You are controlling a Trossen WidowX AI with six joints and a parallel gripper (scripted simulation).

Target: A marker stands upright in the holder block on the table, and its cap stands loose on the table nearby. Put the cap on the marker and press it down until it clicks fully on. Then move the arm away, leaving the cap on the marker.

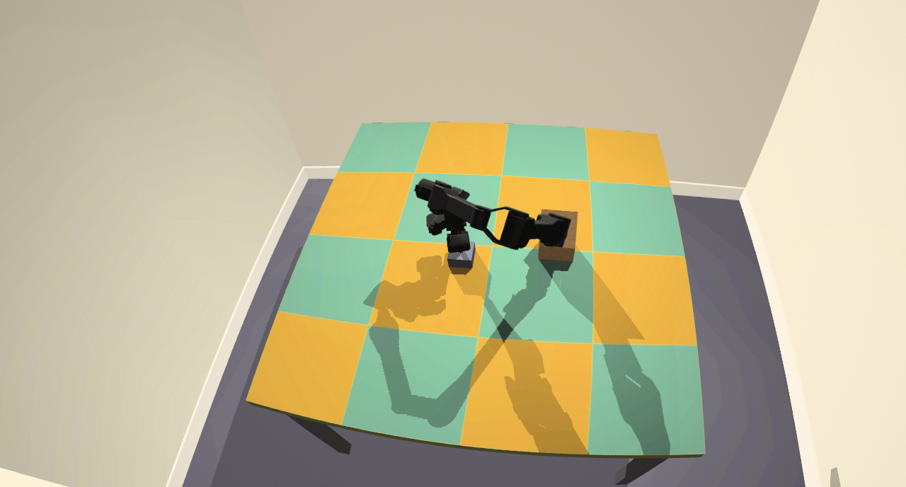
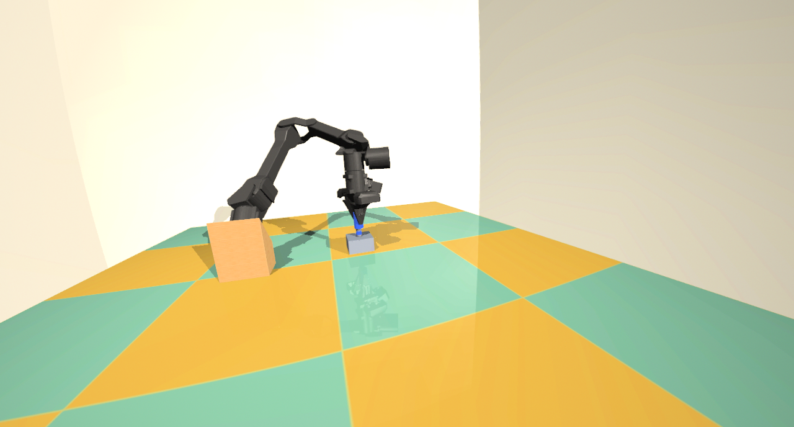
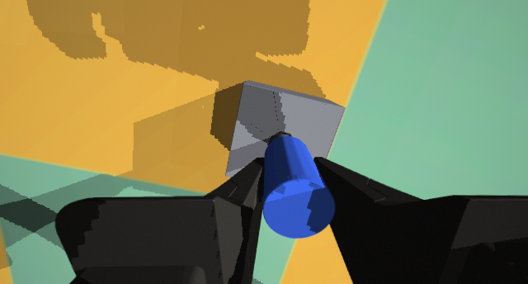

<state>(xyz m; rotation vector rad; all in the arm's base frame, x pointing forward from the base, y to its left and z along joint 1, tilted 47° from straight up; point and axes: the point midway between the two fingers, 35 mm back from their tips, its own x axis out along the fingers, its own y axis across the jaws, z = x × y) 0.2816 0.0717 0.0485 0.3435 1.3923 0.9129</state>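
My gripper tip is now 1 cm below the marker cap.
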